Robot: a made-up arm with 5 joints. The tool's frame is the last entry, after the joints. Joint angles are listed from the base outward. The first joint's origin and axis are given. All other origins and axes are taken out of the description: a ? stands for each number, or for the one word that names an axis. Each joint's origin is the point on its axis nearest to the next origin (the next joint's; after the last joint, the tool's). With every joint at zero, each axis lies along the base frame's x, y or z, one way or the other. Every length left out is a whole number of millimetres.
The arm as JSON. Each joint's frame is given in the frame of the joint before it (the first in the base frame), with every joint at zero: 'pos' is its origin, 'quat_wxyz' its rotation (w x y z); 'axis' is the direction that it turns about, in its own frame. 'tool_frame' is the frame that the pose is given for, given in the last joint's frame.
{
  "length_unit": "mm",
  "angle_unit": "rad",
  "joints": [
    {
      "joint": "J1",
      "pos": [
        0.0,
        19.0,
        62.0
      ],
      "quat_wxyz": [
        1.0,
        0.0,
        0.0,
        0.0
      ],
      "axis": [
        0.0,
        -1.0,
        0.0
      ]
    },
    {
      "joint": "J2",
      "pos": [
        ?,
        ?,
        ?
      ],
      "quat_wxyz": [
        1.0,
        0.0,
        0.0,
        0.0
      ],
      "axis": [
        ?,
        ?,
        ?
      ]
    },
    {
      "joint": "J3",
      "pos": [
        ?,
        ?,
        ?
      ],
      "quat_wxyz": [
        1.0,
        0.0,
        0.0,
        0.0
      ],
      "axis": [
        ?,
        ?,
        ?
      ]
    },
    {
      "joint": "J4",
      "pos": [
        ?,
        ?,
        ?
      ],
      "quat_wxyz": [
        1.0,
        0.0,
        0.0,
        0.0
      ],
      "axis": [
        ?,
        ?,
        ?
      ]
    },
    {
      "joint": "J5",
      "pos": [
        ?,
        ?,
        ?
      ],
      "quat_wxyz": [
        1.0,
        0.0,
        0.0,
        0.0
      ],
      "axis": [
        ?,
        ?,
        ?
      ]
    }
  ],
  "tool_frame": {
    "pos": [
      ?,
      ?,
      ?
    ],
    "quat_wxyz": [
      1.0,
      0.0,
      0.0,
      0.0
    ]
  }
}
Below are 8 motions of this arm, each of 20 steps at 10 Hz.
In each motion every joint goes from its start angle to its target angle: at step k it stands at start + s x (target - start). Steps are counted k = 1, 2, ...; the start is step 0. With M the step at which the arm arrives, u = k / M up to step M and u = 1 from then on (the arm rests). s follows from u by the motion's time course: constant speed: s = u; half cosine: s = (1 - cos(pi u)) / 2; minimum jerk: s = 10 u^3 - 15 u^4 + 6 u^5.
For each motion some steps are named. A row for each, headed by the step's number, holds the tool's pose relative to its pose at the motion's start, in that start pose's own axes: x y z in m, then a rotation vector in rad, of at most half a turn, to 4 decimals.
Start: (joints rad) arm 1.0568 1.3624 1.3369 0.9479 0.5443
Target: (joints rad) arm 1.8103 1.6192 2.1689 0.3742 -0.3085
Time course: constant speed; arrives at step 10
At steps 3, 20:
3: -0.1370 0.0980 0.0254 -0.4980 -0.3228 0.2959
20: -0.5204 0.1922 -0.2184 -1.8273 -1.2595 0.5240

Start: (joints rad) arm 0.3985 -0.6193 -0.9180 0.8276 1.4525
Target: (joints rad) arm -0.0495 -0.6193 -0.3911 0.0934 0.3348
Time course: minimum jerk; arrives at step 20
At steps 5, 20:
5: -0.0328 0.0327 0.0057 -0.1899 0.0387 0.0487
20: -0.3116 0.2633 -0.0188 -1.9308 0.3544 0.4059

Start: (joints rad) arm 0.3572 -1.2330 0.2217 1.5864 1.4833
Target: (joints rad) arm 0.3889 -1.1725 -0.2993 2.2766 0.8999
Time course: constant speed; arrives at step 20
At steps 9, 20:
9: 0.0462 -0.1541 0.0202 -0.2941 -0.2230 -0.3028
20: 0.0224 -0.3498 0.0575 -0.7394 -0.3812 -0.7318

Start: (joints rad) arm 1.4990 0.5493 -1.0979 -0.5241 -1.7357
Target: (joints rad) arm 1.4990 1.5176 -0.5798 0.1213 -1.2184
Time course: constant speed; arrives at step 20
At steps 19, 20:
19: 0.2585 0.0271 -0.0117 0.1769 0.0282 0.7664
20: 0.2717 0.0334 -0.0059 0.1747 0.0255 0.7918

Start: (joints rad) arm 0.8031 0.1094 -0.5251 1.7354 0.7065
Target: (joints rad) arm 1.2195 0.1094 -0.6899 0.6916 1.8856
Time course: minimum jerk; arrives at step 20
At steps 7, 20:
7: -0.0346 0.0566 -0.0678 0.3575 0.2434 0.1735
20: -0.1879 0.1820 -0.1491 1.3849 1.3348 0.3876

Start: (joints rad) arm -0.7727 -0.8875 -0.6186 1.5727 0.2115
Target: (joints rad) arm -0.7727 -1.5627 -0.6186 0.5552 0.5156
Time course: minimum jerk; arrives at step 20
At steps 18, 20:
18: -0.1431 -0.1174 0.0420 0.6343 -0.0145 0.4937
20: -0.1449 -0.1184 0.0421 0.6388 -0.0155 0.4984

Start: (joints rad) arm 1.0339 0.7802 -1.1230 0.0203 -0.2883
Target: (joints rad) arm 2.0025 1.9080 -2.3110 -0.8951 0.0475
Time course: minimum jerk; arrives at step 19
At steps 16, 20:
16: 0.2119 -0.2689 0.1458 0.7927 0.7876 1.0370
20: 0.2144 -0.2776 0.1649 0.8151 0.8111 1.0280

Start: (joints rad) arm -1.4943 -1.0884 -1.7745 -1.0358 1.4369
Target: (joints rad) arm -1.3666 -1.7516 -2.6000 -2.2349 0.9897
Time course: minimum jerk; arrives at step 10
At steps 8, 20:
8: -0.0376 -0.4801 0.1590 -0.9114 1.0302 1.3903
20: -0.0141 -0.5072 0.1804 -0.9877 1.0823 1.4831

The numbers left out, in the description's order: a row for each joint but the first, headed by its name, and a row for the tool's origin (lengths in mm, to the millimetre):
J2: xyz -272.0 0.0 -346.0, axis 0.0 0.0 1.0
J3: xyz -45.0 90.0 0.0, axis -1.0 0.0 0.0
J4: xyz 0.0 -390.0 140.0, axis 0.0 0.0 -1.0
J5: xyz 115.0 108.0 0.0, axis 1.0 0.0 0.0
tool: xyz 0.0 -7.0 -52.0

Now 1 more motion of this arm.
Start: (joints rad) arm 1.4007 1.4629 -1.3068 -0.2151 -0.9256
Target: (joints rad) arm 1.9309 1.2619 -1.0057 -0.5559 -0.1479
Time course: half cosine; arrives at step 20
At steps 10, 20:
10: -0.0187 -0.1410 0.0921 -0.0386 -0.1018 0.1406
20: -0.0411 -0.2345 0.2023 -0.0795 -0.0882 0.3334

